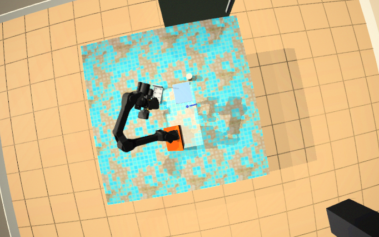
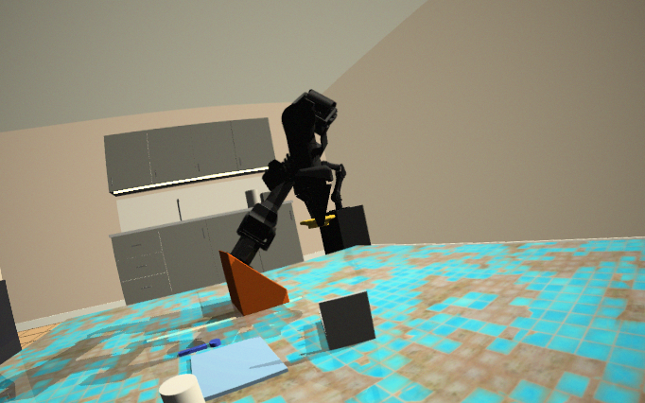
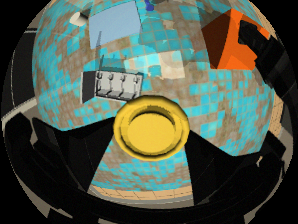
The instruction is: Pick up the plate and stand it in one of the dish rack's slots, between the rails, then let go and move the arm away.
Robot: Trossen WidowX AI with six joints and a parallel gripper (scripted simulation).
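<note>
The dish rack is 16 cm below my gripper tip, 8 cm ahead of it and 5 cm to the right of it. From my gripper tip the other things lie so: blue pen: 26 cm to the right, 18 cm below, 7 cm behind; light blue mat: 24 cm to the right, 18 cm below, 4 cm ahead; yellow plate: 1 cm above.
</note>
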